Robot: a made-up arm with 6 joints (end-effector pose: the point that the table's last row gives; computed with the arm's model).
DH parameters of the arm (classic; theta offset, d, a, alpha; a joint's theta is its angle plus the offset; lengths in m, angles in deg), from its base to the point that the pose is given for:
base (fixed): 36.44 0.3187 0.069 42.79
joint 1: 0 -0.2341 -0.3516 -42.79
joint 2: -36.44 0.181 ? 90
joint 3: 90 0.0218 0.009 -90
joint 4: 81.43 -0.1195 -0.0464 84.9
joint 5: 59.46 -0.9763 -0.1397 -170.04
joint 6: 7.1 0 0.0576 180
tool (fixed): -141.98 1.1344 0 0
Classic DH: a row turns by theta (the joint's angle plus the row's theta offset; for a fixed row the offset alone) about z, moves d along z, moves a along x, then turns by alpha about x.
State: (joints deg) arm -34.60 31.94 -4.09 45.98 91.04 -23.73
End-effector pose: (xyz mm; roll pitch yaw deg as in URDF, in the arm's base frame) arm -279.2 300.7 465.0 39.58 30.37 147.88
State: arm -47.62 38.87 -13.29 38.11 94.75 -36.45
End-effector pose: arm -198.2 360.6 501.9 48.52 1.83 152.56
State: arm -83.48 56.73 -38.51 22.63 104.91 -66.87
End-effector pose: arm 64.1 452.9 455.0 60.25 -69.53 132.42
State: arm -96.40 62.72 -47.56 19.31 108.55 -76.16
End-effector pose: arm 146.7 457.2 402.3 152.43 -84.47 30.00
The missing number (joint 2, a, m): 0.0235
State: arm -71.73 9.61 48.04 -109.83 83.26 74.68
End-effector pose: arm -233.7 245.9 726.3 77.13 -24.01 -36.80
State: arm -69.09 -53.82 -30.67 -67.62 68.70 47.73
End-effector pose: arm -120.5 193.7 748.6 25.66 -14.53 -107.30
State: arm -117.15 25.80 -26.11 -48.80 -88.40 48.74
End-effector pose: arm -217.9 162.2 481.4 -14.77 -40.44 111.82
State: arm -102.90 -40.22 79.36 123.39 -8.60 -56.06
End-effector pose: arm 269.9 190.2 539.3 167.53 -61.81 -73.30
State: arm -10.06 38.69 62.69 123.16 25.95 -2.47
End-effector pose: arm -103.2 207.7 430.2 -115.94 -29.46 17.29
